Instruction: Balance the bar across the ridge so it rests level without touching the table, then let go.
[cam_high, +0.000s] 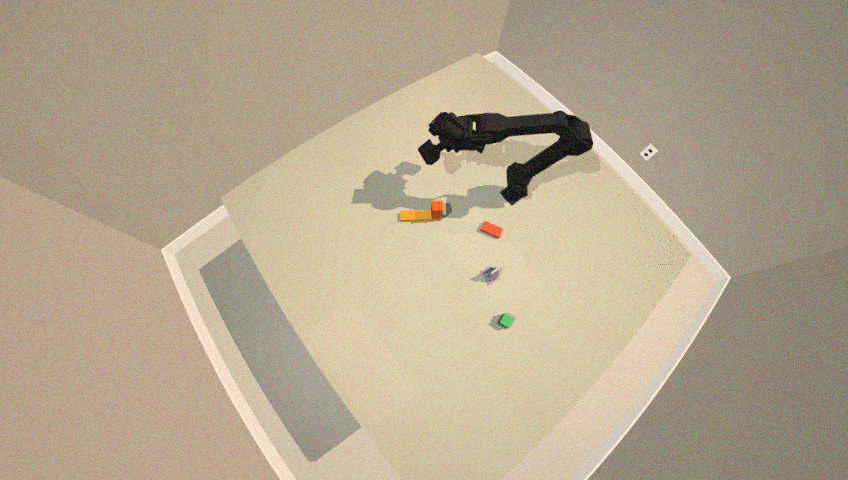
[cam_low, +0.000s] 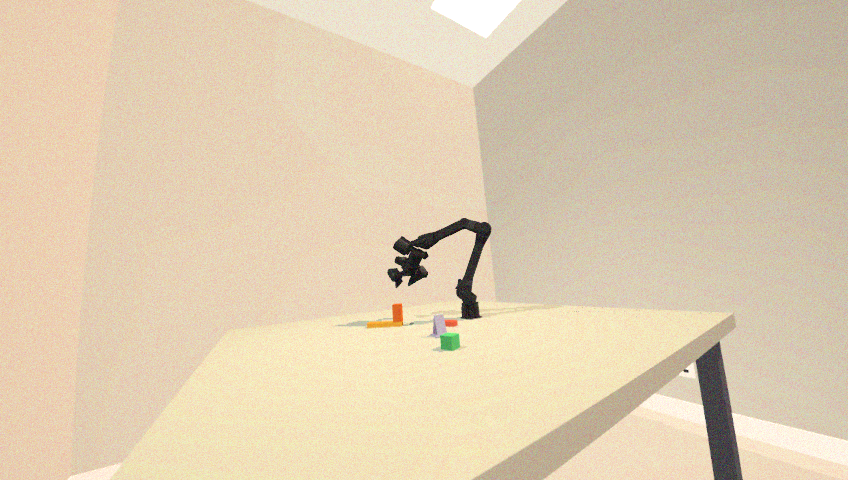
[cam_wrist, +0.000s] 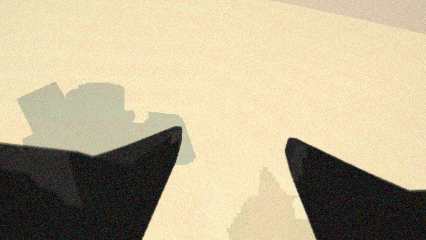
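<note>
Now: the flat red block 33 cm to the left of my gripper tip and 13 cm below it. Round my gripper tip: green cube: 58 cm to the left, 17 cm ahead, 12 cm below.
</note>
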